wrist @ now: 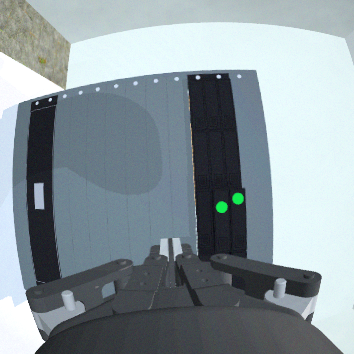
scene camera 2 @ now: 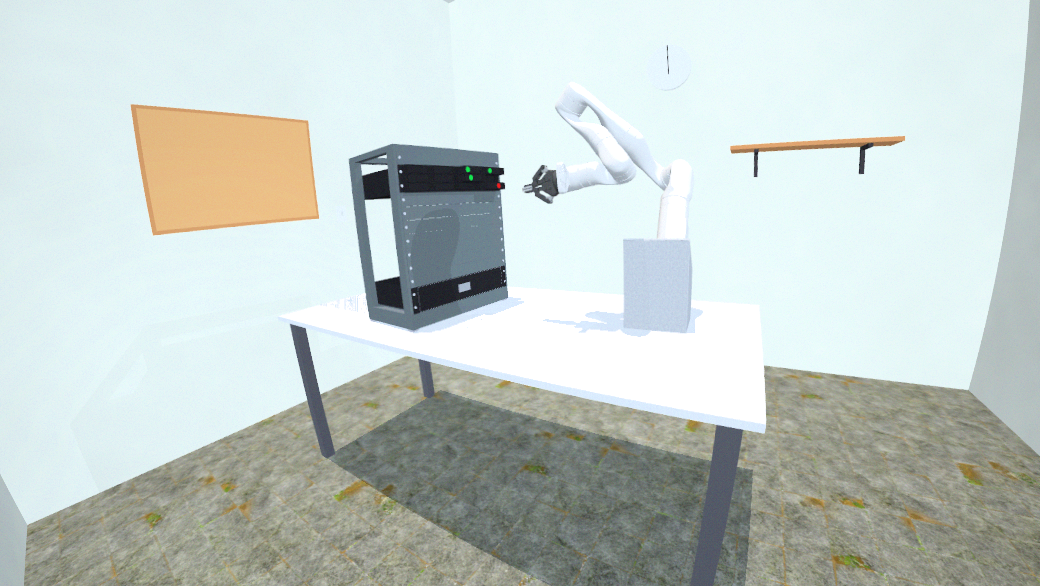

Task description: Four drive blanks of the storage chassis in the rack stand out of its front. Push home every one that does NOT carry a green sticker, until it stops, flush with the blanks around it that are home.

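Observation:
The storage chassis is the black unit near the top of the rack. Green stickers show on two upper-row blanks, a left one and one by the right end. A middle-row blank also carries one. A blank with a red sticker at the lower right end stands out, as does the upper right one. The gripper hides the right-end blanks in the wrist view. My gripper is shut and empty, a gap in front of the red-stickered blank.
A black unit with a light label sits low in the rack. The rack stands on the white table. The arm's grey pedestal stands right of it. A cork board and a shelf hang on the walls.

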